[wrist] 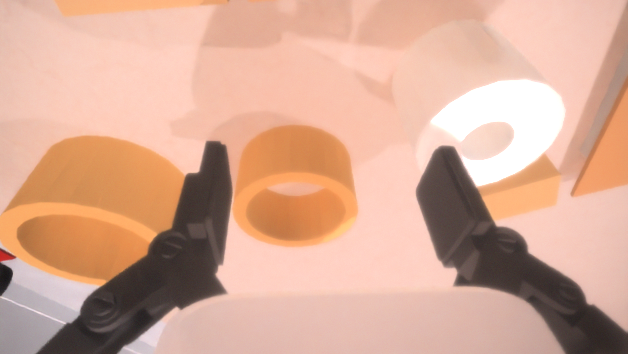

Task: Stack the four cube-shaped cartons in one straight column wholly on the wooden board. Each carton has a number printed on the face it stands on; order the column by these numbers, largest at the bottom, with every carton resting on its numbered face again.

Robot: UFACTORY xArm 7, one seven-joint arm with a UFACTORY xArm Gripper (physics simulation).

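Frame: origin at the arm's base, x ahead, y left, z up, level; metres.
Seen in the pictures: gripper, fingertip midpoint: (329, 167).
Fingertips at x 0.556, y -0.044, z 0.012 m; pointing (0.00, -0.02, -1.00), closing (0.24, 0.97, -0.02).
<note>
Pixels of each thing's middle, then the offset from my fingertips to it. "*": a spot on its surface instead.
- tan-orange box-like thing at a spot on its surface: (142, 6) * dx -0.068, dy -0.054, dz -0.023 m
- small orange ring at the middle of its body: (295, 190) dx +0.080, dy -0.031, dz -0.058 m
- larger orange ring at the middle of its body: (108, 217) dx +0.074, dy -0.174, dz -0.051 m
- white roll at the middle of its body: (465, 106) dx +0.019, dy +0.078, dz -0.051 m
- yellow block at the middle of its body: (498, 182) dx +0.105, dy +0.120, dz -0.060 m
- orange panel at a spot on its surface: (607, 155) * dx +0.092, dy +0.194, dz -0.061 m
My gripper (329, 167) is open, with nothing between its fingers. Its fingertips stand apart on either side of a small orange ring, which lies beyond and below them. At the top left edge, the lower part of a tan-orange box-like thing (142, 6) shows, with a thin sliver of another beside it; too little shows to tell whether these are cartons. No printed number shows. I cannot identify the wooden board in this view.
The small orange ring (295, 150) stands between a larger orange ring (110, 170) at left and a white roll (460, 65) at right. A yellow block (527, 192) shows beside the roll. An orange panel (607, 155) is at the right edge; grey surface (30, 320) shows bottom left.
</note>
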